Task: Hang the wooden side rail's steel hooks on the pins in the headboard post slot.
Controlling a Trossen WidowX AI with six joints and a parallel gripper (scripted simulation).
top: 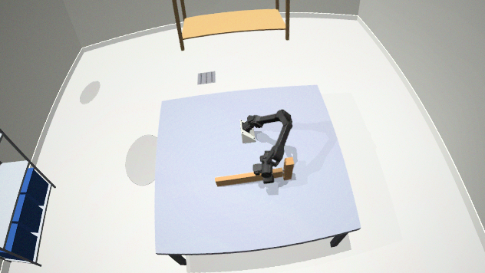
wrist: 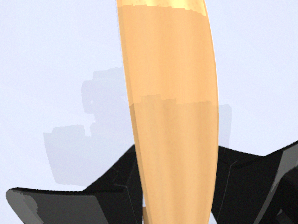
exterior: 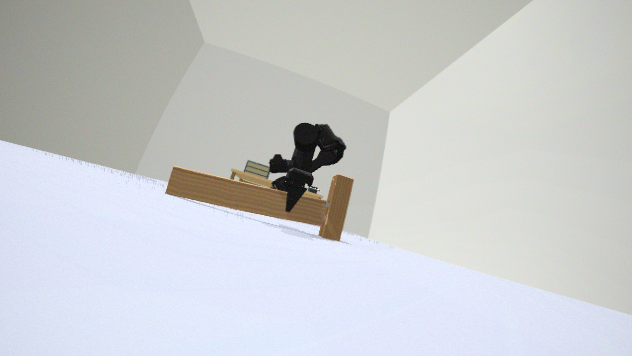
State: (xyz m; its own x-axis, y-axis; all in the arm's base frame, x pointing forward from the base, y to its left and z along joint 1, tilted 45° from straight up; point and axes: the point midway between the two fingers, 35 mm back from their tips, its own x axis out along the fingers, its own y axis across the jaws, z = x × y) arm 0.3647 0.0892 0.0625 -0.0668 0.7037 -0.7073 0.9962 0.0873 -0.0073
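Right now the headboard post is 13 cm to the left of my gripper tip, 4 cm above it and 1 cm behind it.
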